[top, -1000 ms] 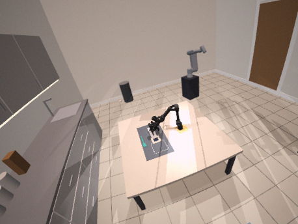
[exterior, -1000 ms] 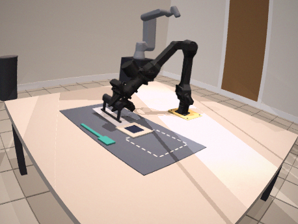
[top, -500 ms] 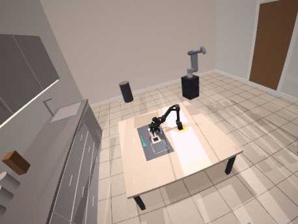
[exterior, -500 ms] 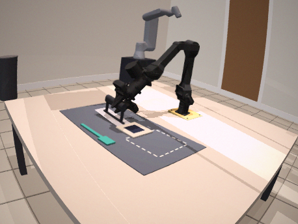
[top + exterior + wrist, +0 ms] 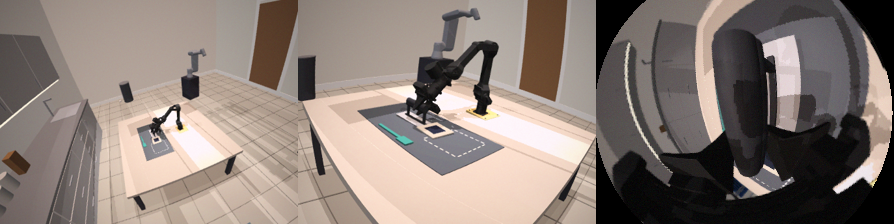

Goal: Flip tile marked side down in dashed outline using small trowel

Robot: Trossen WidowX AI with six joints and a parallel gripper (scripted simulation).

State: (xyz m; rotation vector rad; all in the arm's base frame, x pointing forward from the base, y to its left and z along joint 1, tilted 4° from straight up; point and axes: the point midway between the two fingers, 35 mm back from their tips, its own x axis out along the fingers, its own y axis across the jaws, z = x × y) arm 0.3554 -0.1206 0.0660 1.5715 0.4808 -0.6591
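Now: the dark grey mat 7 cm below my gripper tip, 5 cm to the left of it and 1 cm ahead of it. Round my gripper tip: tile: 11 cm to the left, 5 cm below, 1 cm behind; then flat green tool: 15 cm ahead, 5 cm below, 4 cm to the left.
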